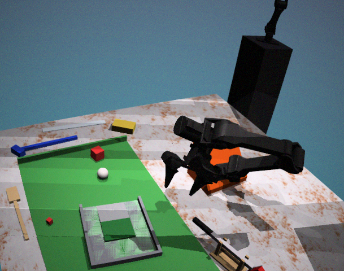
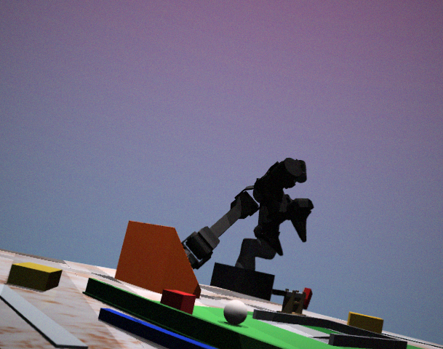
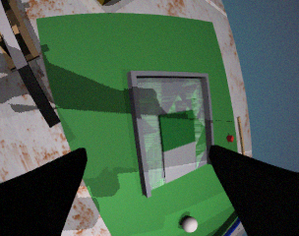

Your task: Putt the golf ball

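Right now my gripper tip is 110 mm past the red putter, 170 mm to the right of it and 120 mm above it. The rest, counted from my gripper tip: green mat (190 mm ahead, 140 mm to the right, 180 mm below); then golf ball (150 mm ahead, 310 mm to the right, 150 mm below); then wooden rack (110 mm behind, 190 mm to the left, 140 mm below).
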